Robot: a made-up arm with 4 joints.
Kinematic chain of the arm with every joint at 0, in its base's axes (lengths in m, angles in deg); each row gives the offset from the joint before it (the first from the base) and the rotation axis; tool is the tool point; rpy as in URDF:
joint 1: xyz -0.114 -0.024 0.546 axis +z
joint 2: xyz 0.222 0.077 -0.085 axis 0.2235 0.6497 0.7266
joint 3: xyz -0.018 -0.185 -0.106 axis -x
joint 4: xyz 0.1 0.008 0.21 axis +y
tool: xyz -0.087 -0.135 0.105 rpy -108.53 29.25 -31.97
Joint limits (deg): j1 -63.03..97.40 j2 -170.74..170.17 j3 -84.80..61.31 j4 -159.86..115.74
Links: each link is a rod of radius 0.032 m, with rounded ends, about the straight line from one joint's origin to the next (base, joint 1, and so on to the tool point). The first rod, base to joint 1, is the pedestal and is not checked.
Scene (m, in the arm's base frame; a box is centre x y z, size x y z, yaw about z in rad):
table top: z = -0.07
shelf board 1: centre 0.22 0.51 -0 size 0.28 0.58 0.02 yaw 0.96
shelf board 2: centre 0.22 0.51 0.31 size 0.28 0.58 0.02 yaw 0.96
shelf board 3: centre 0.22 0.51 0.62 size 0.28 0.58 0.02 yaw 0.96
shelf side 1: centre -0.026 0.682 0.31 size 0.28 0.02 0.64 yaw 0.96
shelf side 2: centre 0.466 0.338 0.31 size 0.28 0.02 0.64 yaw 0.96
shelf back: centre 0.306 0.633 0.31 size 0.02 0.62 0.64 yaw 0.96
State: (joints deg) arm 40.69 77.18 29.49 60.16
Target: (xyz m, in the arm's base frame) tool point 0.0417 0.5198 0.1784
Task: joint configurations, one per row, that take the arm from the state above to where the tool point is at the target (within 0.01 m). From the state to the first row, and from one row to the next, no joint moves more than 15 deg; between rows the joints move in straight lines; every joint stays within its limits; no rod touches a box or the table.
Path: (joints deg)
1: 32.84 89.72 34.79 66.51
2: 24.99 102.26 40.10 72.87
3: 17.14 114.80 45.40 79.22
4: 9.29 127.34 50.70 85.57
5: 1.44 139.88 56.01 91.92
6: -6.41 152.42 61.31 98.28
7: 1.15 150.67 46.76 98.54
8: 8.72 148.92 32.20 98.79
9: 16.29 147.16 17.65 99.05
10: 23.86 145.41 3.10 99.31
11: 33.31 133.13 -0.52 90.07
12: 42.76 120.85 -4.14 80.83
13: 52.22 108.57 -7.76 71.59

